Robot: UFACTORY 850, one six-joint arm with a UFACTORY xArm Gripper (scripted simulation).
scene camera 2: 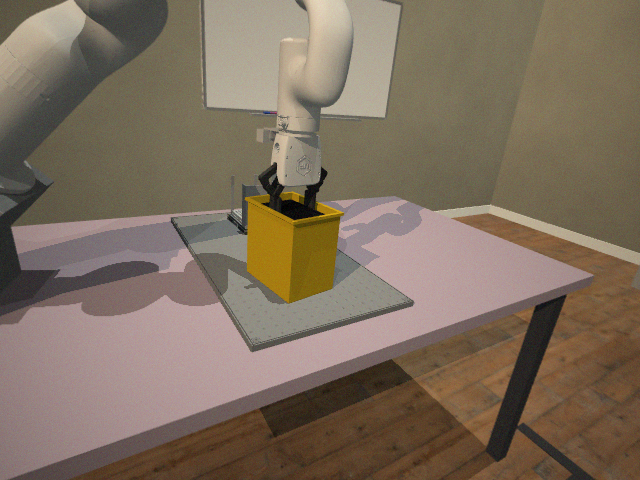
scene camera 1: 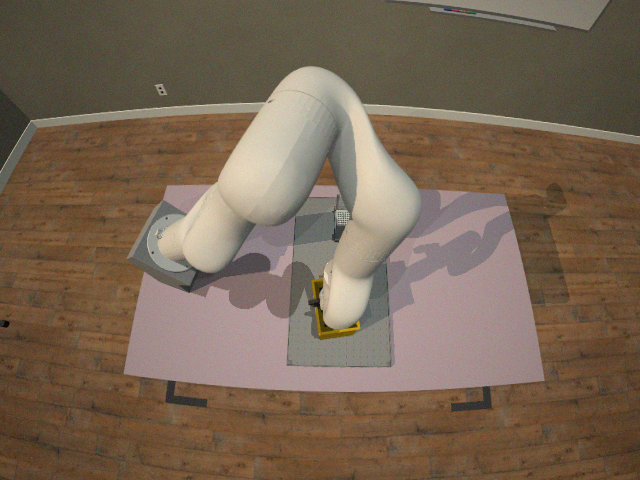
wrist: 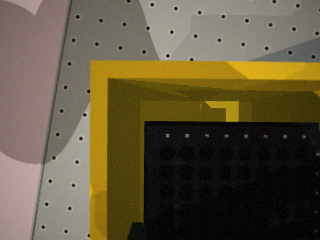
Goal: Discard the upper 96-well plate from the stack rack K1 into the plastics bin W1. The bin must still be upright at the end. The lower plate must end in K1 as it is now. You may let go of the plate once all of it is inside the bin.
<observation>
In view: the gripper (scene camera 2: pixel 292 211), a black 96-well plate (wrist: pixel 193 157) and a yellow plastics bin W1 (scene camera 2: pixel 295 259).
The yellow plastics bin W1 also shows in the wrist view (wrist: pixel 123 94).
</observation>
